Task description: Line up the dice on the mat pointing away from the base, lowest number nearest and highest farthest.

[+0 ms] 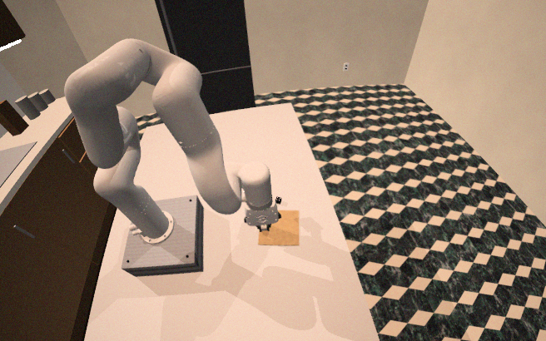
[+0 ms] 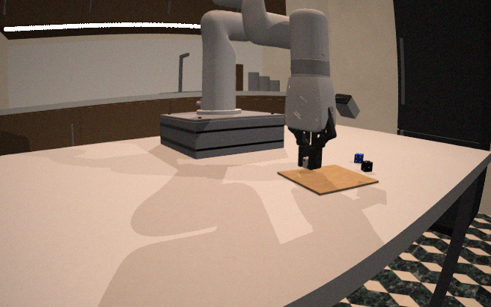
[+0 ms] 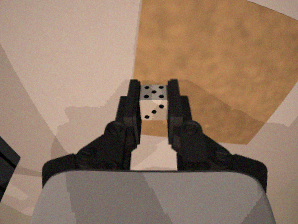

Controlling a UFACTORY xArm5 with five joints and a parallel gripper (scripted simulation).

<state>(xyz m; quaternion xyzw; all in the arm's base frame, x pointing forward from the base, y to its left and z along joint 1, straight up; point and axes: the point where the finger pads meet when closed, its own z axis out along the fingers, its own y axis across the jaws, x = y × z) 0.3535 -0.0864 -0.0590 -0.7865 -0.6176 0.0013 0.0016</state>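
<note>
Now: hand 1 cm above the white die. From my hand the other things lie so: black die (9 cm to the left, 9 cm ahead, 2 cm below); then blue die (15 cm to the left, 4 cm ahead, 2 cm below); then tan mat (5 cm ahead, 3 cm below, 1 cm to the right).
</note>
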